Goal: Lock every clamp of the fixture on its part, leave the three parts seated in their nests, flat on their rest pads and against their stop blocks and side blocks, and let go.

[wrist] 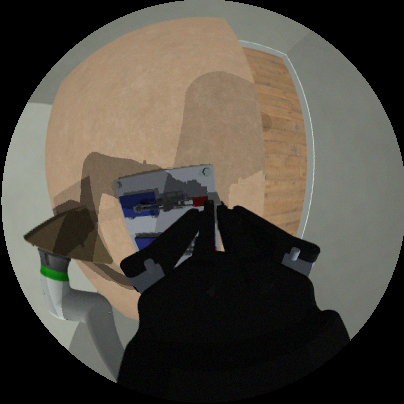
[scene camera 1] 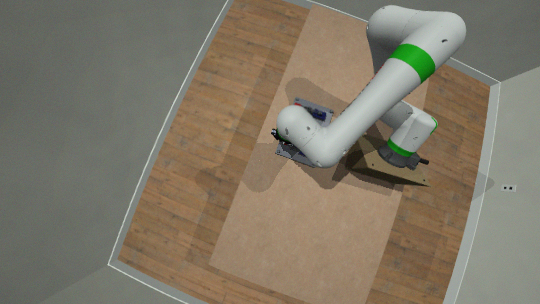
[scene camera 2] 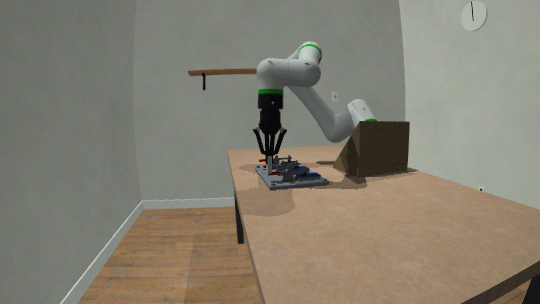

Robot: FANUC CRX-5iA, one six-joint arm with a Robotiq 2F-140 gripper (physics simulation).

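Pixels of known places: gripper, fingertip midpoint: [wrist: 212,198] [scene camera 1: 281,142] [scene camera 2: 269,172]; arm's base, origin of the base link: [wrist: 53,251] [scene camera 1: 391,157] [scene camera 2: 374,141].
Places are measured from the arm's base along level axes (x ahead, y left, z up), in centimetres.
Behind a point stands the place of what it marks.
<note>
The fixture's grey base plate [scene camera 1: 300,159] @(x 41.8, y 13.7, z -12.6 cm) [scene camera 2: 300,185] @(x 44.6, y 15.0, z -13.2 cm) [wrist: 145,180] @(x 41.6, y 13.5, z -12.6 cm) lies on the table. Blue parts sit on it: one part [scene camera 2: 309,175] @(x 39.0, y 10.2, z -11.0 cm) [wrist: 127,205] @(x 36.4, y 9.0, z -11.0 cm) at the near end, another part [wrist: 147,243] @(x 38.5, y -0.9, z -10.5 cm) beyond it, and one part [scene camera 1: 319,116] @(x 39.0, y -12.1, z -10.0 cm) at the far end. The near clamp [wrist: 167,201] @(x 47.0, y 9.2, z -8.3 cm) reaches over its blue part, with its red handle [scene camera 2: 273,173] @(x 53.3, y 9.0, z -9.3 cm) [wrist: 200,201] @(x 52.8, y 8.3, z -9.0 cm) lying low. A far red handle [scene camera 2: 262,160] @(x 52.7, y -12.9, z -8.3 cm) also lies low. My gripper [scene camera 2: 270,167] @(x 54.9, y 8.5, z -9.0 cm) [wrist: 212,198] @(x 54.9, y 8.5, z -9.0 cm) is shut and empty, pointing down at the handle side of the fixture. It hides much of the middle clamp. Seating against the blocks is too small to tell.
The brown wedge-shaped robot stand [scene camera 1: 390,172] @(x 5.3, y 9.5, z 9.4 cm) [scene camera 2: 382,150] @(x 2.6, y 10.4, z -3.0 cm) [wrist: 65,235] @(x 16.4, y 5.9, z -2.6 cm) is on the table beside the fixture's blue-part side. The table edge runs close to the handle side. The arm covers much of the fixture in scene camera 1. A wall shelf [scene camera 2: 222,72] hangs behind.
</note>
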